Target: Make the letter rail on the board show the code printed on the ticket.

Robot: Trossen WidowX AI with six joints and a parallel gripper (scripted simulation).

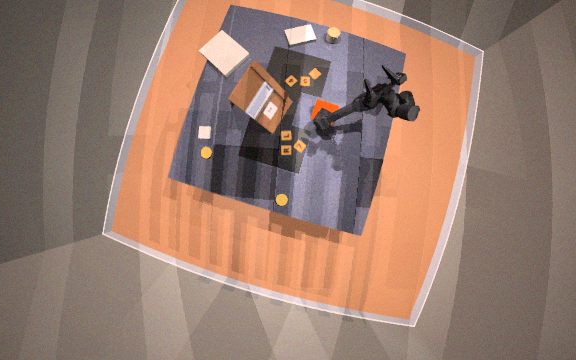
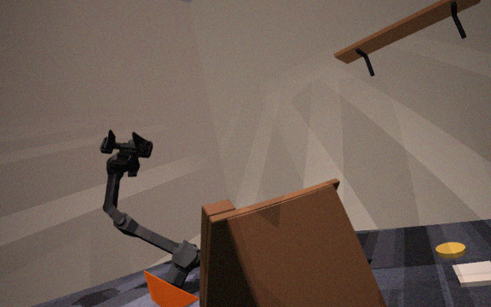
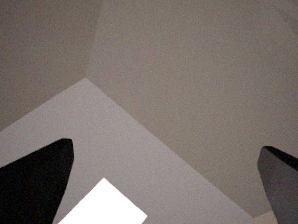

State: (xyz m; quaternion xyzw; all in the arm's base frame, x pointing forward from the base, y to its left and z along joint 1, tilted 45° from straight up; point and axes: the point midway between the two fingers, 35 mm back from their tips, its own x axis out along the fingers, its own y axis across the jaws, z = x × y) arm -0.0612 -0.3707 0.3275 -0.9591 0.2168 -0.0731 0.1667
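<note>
My gripper tip is 540 mm above the orange tile marked 4, 360 mm short of it and 90 mm to the left of it. From my gripper tip the other things lie so: orange tile (540 mm below, 240 mm ahead, 200 mm to the right); then white ticket (460 mm below, 390 mm ahead, 160 mm to the left); then dark mat (540 mm below, 290 mm ahead, 60 mm to the left).
</note>
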